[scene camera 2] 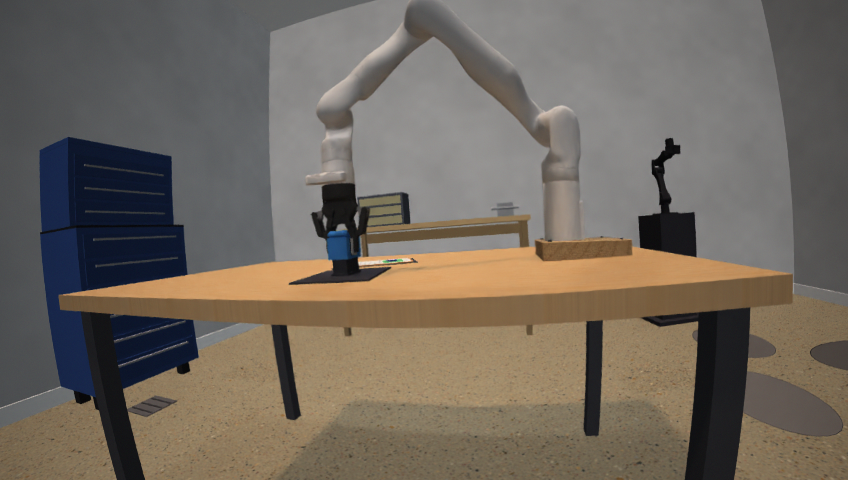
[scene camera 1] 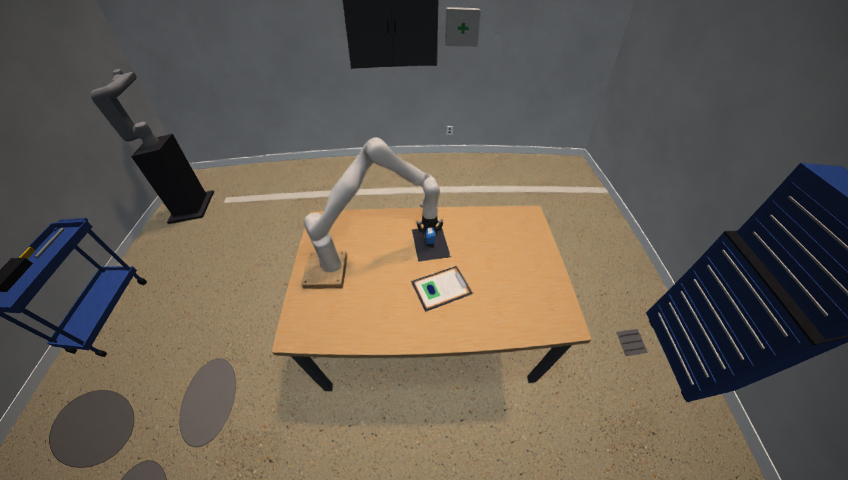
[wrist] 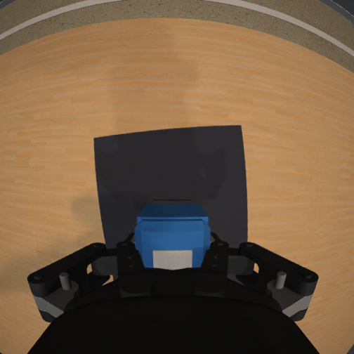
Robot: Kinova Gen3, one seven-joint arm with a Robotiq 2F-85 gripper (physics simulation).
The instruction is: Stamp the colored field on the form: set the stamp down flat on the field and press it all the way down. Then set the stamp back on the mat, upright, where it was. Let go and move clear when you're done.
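Frame: origin at the arm's base, x back, y left, z down, level; centimetres.
Seen in the pictures: gripper, fingertip midpoint: (scene camera 2: 343,255); arm's base at its link origin: (scene camera 2: 563,240) (scene camera 1: 332,265).
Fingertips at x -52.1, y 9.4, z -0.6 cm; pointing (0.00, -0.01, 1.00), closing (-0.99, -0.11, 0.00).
Offsets run from my fingertips to a thing's top centre. "*": to the spot under its first point. Level surfaces: height alone.
The stamp {dz -5.7, dx +0.1, dy -1.1 cm} (scene camera 1: 430,237) (scene camera 2: 339,245) (wrist: 172,237), with a blue body and a black base, is upright over the dark mat {dz +4.2 cm} (scene camera 1: 440,253) (scene camera 2: 309,278) (wrist: 170,165). In the scene camera 2 view its base appears to rest on the mat. My gripper (scene camera 1: 429,228) (scene camera 2: 343,239) (wrist: 172,238) points down and is shut on the blue body, one finger on each side. The form {dz +3.5, dx +0.4, dy -30.2 cm} (scene camera 1: 447,286) (scene camera 2: 370,262) lies on a dark-edged clipboard. Its green field {* dz +4.3, dx +9.1, dy -31.5 cm} (scene camera 1: 424,292) bears a dark blue mark {* dz +3.9, dx +5.6, dy -30.7 cm} (scene camera 1: 431,289). The underside of the stamp is hidden.
The wooden table {dz +4.6 cm} (scene camera 1: 505,297) (scene camera 2: 505,285) (wrist: 295,150) carries everything. The arm's wooden base block (scene camera 1: 315,277) (scene camera 2: 583,249) is at one end. The clipboard lies close to the mat, on its near side in the scene camera 1 view. Blue drawer cabinets (scene camera 1: 755,297) (scene camera 2: 119,261) stand away from the table.
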